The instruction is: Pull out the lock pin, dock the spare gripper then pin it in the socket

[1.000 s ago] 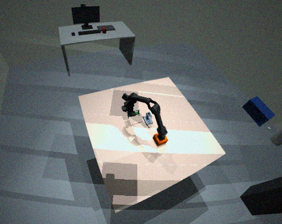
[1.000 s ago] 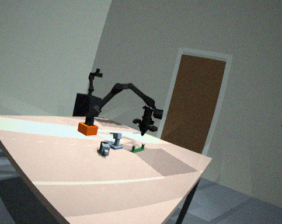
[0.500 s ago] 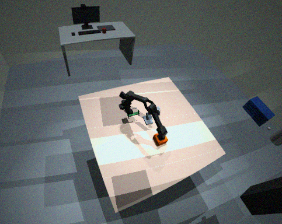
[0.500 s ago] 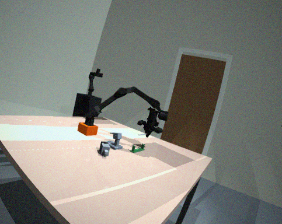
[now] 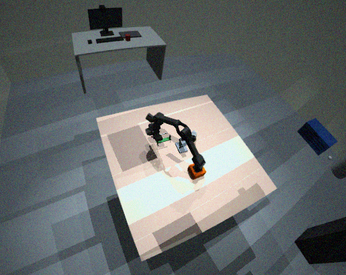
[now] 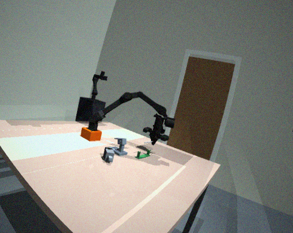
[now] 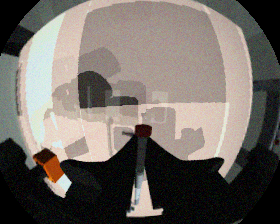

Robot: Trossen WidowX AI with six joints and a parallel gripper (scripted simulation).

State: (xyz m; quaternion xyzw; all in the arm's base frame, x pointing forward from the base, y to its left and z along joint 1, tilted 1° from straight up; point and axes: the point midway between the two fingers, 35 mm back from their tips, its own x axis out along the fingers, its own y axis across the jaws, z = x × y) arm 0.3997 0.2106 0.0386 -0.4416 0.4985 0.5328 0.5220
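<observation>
My gripper tip is 100 mm to the left of the green cradle and 50 mm above it. Round my gripper tip: mount 220 mm to the right, 120 mm behind, 20 mm below; spare gripper 380 mm to the right, 70 mm behind, 40 mm below.
</observation>
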